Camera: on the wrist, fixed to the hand. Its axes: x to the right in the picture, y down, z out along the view.
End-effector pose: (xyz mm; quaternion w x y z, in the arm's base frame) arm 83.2 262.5 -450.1 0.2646 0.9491 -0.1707 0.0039
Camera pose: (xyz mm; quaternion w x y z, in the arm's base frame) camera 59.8 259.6 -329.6 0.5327 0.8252 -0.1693 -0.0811
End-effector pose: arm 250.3 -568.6 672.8 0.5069 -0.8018 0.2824 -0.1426
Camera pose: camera 169.6 -659.4 655.2 0.2501 -0.9228 0.2919 -0.0252
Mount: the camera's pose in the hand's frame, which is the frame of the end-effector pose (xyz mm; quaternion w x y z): -9.3 70.3 -100.2 0.9528 -0.3018 -0.0341 -0.0037
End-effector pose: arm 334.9 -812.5 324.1 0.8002 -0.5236 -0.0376 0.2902
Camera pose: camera 333.8 -879.0 220.9 0.6041 -0.7303 -0.1526 0.2800
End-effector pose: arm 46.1 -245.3 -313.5 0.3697 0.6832 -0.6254 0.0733
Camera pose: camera 16.6 -174.1 -217.9 0.5374 0.5442 -0.6281 -0.1436
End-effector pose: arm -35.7 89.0 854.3 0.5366 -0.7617 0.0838 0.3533
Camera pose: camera -33.3 -30.0 824.3 0.2855 -0.8759 -0.0479 0.3859
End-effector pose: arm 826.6 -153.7 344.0 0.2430 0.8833 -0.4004 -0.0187
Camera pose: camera 794.0 -145.0 462.0 0.4844 0.7691 -0.3809 -0.1697
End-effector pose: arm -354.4 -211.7 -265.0 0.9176 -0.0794 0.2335 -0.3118
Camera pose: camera -371.2 -150.3 -370.0 0.8571 -0.3641 0.2850 -0.2273
